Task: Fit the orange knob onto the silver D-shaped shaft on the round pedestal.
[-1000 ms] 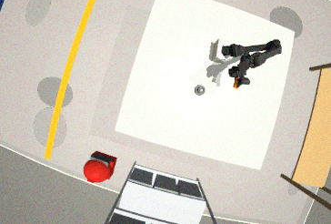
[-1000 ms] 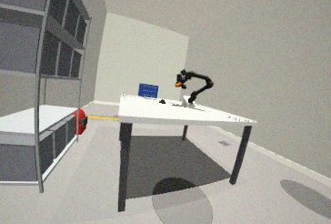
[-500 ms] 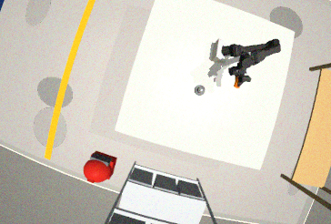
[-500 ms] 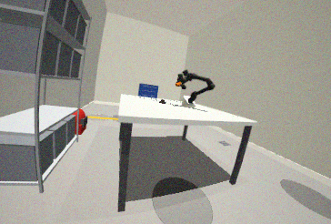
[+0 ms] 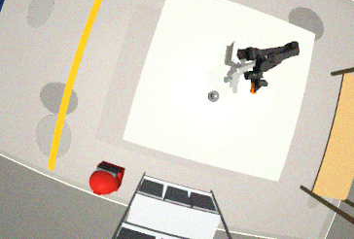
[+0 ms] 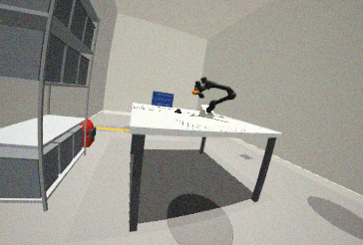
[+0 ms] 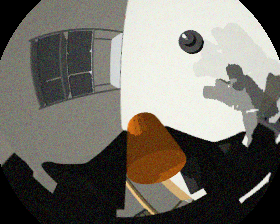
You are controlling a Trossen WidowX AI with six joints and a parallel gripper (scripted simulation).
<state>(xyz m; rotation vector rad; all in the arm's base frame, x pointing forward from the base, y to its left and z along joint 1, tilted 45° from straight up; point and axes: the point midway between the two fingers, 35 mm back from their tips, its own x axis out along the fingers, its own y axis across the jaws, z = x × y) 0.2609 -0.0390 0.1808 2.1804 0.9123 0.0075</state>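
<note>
The orange knob lies 3 cm behind my gripper tip, 2 cm above it and 1 cm to the right of it. Also, from my gripper tip: dark round pedestal 22 cm below, 18 cm to the right, 8 cm ahead.
</note>
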